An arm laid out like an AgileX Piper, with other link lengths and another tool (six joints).
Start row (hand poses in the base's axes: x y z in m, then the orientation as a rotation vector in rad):
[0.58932, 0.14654, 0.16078, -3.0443, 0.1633, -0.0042]
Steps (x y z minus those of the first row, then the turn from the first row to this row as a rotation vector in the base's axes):
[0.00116, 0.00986, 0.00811, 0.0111, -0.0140, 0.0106]
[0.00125, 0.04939, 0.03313, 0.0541, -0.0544, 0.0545]
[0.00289, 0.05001, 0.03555, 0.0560, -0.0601, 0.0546]
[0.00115, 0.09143, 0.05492, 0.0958, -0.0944, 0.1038]
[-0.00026, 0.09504, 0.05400, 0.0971, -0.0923, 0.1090]
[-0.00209, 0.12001, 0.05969, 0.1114, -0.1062, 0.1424]
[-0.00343, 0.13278, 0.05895, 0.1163, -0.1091, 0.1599]
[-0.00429, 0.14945, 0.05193, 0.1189, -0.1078, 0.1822]
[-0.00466, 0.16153, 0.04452, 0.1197, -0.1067, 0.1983]
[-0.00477, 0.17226, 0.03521, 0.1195, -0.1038, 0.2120]
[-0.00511, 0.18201, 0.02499, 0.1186, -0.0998, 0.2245]
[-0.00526, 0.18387, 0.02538, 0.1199, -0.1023, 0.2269]
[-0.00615, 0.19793, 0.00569, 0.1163, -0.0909, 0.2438]
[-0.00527, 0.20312, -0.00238, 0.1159, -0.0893, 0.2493]
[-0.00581, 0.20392, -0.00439, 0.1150, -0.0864, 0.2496]
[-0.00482, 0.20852, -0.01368, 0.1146, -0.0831, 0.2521]
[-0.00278, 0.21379, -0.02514, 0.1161, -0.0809, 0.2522]
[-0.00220, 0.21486, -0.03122, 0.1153, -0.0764, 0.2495]
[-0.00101, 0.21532, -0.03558, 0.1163, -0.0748, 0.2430]
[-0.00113, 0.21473, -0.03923, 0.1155, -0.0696, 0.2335]
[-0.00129, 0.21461, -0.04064, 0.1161, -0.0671, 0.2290]
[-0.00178, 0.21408, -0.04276, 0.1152, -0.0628, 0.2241]
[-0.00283, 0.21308, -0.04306, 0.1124, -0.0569, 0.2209]
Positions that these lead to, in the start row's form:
[0.59048, 0.15640, 0.16889, -3.0332, 0.1457, -0.0238]
[0.59057, 0.19593, 0.19391, -2.9898, 0.0752, -0.0774]
[0.59221, 0.19655, 0.19633, -2.9874, 0.0745, -0.0857]
[0.59047, 0.23797, 0.21570, -2.9453, -0.0015, -0.1286]
[0.58906, 0.24158, 0.21478, -2.9443, -0.0091, -0.1250]
[0.58723, 0.26655, 0.22047, -2.9280, -0.0592, -0.1414]
[0.58589, 0.27932, 0.21973, -2.9223, -0.0850, -0.1438]
[0.58503, 0.29599, 0.21271, -2.9189, -0.1175, -0.1401]
[0.58466, 0.30807, 0.20530, -2.9174, -0.1410, -0.1372]
[0.58455, 0.31880, 0.19599, -2.9170, -0.1609, -0.1320]
[0.58421, 0.32855, 0.18577, -2.9174, -0.1790, -0.1254]
[0.58406, 0.33041, 0.18616, -2.9156, -0.1827, -0.1288]
[0.58317, 0.34447, 0.16647, -2.9190, -0.2069, -0.1113]
[0.58405, 0.34966, 0.15840, -2.9191, -0.2149, -0.1087]
[0.58351, 0.35046, 0.15639, -2.9202, -0.2152, -0.1045]
[0.58450, 0.35506, 0.14710, -2.9207, -0.2186, -0.0995]
[0.58654, 0.36033, 0.13564, -2.9195, -0.2185, -0.0961]
[0.58712, 0.36140, 0.12956, -2.9210, -0.2143, -0.0898]
[0.58831, 0.36186, 0.12520, -2.9208, -0.2046, -0.0879]
[0.58819, 0.36127, 0.12155, -2.9230, -0.1904, -0.0810]
[0.58803, 0.36115, 0.12014, -2.9230, -0.1836, -0.0776]
[0.58754, 0.36062, 0.11802, -2.9247, -0.1762, -0.0717]
[0.58649, 0.35962, 0.11772, -2.9282, -0.1712, -0.0636]

